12 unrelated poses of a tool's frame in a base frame.
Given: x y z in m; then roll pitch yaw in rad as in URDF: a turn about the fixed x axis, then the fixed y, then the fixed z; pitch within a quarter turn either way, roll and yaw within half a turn.
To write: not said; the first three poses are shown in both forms.
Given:
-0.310, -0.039, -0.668, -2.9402, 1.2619, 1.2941
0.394, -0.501, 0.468, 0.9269, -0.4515, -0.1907
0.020, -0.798, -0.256, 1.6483, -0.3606, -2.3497
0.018, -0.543, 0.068, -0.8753, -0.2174, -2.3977
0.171, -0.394, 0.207, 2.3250, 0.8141, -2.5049
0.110, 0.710, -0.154, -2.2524, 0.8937, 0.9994
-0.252, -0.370, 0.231, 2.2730, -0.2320, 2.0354
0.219, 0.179, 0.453, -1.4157, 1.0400, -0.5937
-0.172, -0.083, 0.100, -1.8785, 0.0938, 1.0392
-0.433, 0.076, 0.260, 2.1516, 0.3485, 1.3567
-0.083, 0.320, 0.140, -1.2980, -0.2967, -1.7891
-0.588, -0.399, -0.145, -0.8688, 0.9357, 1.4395
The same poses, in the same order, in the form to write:
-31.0, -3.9, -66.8, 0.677, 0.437, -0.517, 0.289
39.4, -50.1, 46.8, 0.415, -0.241, 0.017, 0.877
2.0, -79.8, -25.6, 0.166, -0.713, -0.566, 0.379
1.8, -54.3, 6.8, -0.245, 0.357, -0.856, 0.284
17.1, -39.4, 20.7, -0.413, 0.751, 0.460, 0.231
11.0, 71.0, -15.4, -0.804, -0.227, 0.528, 0.154
-25.2, -37.0, 23.1, 0.515, 0.741, 0.411, 0.130
21.9, 17.9, 45.3, -0.429, 0.526, 0.116, 0.725
-17.2, -8.3, 10.0, -0.714, -0.376, 0.326, 0.493
-43.3, 7.6, 26.0, 0.623, 0.608, 0.175, 0.460
-8.3, 32.0, 14.0, -0.466, 0.393, -0.670, 0.423
-58.8, -39.9, -14.5, -0.552, 0.060, 0.676, 0.484

